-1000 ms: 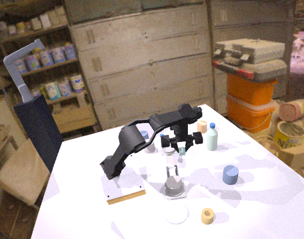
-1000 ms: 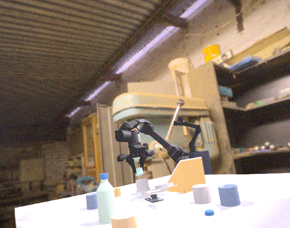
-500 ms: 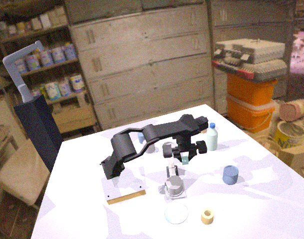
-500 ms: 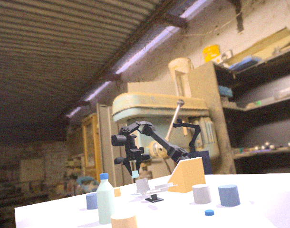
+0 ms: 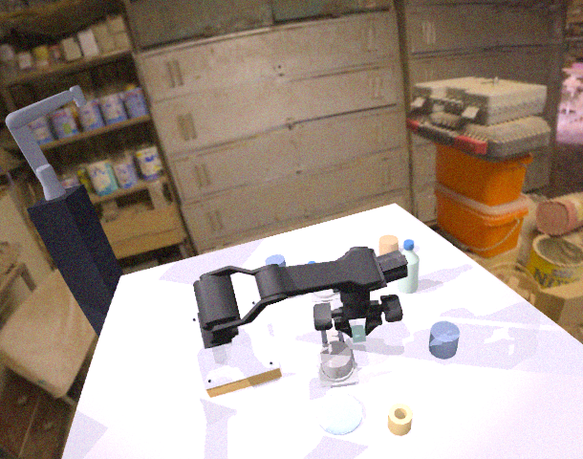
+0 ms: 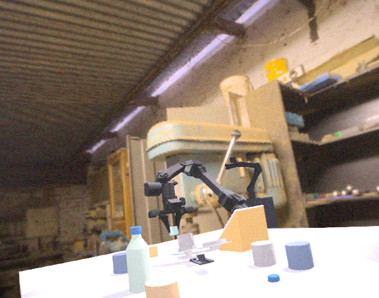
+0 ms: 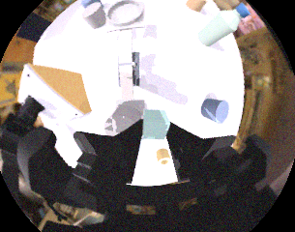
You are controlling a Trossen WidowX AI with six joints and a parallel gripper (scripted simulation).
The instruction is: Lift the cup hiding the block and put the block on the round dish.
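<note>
Now: the round pale blue dish 120 mm to the right of my gripper tip, 110 mm below it and 80 mm behind it. Round my gripper tip: pale green bottle (240 mm to the left, 230 mm ahead); pale green block (10 mm above); tan ring (180 mm to the right, 90 mm below, 30 mm ahead).
</note>
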